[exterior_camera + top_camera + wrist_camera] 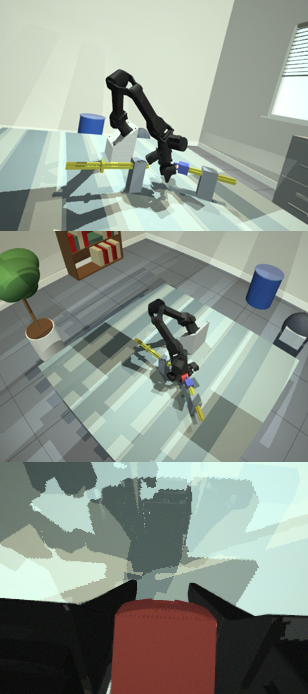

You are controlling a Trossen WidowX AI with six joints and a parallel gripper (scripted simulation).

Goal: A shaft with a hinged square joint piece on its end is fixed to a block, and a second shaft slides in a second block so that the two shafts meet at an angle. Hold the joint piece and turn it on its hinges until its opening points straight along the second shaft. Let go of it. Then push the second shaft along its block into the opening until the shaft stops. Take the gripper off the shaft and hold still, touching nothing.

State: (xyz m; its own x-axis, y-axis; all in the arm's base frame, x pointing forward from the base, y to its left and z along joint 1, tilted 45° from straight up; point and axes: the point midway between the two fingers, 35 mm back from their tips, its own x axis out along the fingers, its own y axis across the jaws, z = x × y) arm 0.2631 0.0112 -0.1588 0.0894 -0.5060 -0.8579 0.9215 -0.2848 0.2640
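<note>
Right now my gripper tip is 5 cm below the red joint piece.
</note>
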